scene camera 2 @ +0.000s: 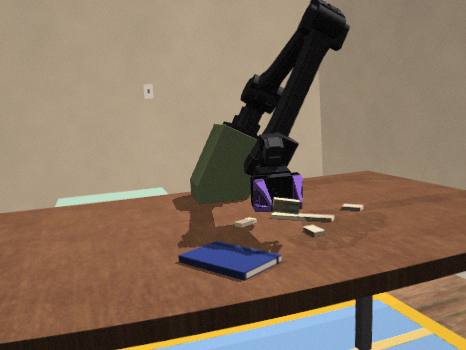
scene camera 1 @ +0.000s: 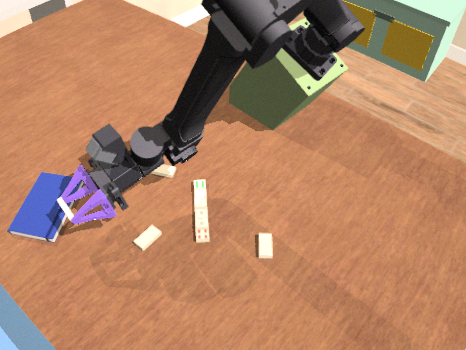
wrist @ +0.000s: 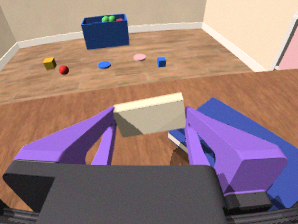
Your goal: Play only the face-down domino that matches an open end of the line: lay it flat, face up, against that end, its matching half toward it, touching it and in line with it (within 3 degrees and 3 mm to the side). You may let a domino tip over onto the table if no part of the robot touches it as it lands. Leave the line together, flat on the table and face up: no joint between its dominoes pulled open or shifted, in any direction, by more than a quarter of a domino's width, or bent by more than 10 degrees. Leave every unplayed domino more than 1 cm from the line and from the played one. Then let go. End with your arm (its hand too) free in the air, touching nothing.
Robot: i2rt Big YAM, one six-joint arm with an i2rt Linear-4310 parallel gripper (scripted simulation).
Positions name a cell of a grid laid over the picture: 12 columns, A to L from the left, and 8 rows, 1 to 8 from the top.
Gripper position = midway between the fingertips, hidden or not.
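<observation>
You'd see a blue book (scene camera 1: B5) here, and the blue book (scene camera 2: G6) again. There's a domino (wrist: G5) too. And my gripper (scene camera 1: B5) is in the scene, the same as my gripper (scene camera 2: H5) and my gripper (wrist: G5).
</observation>
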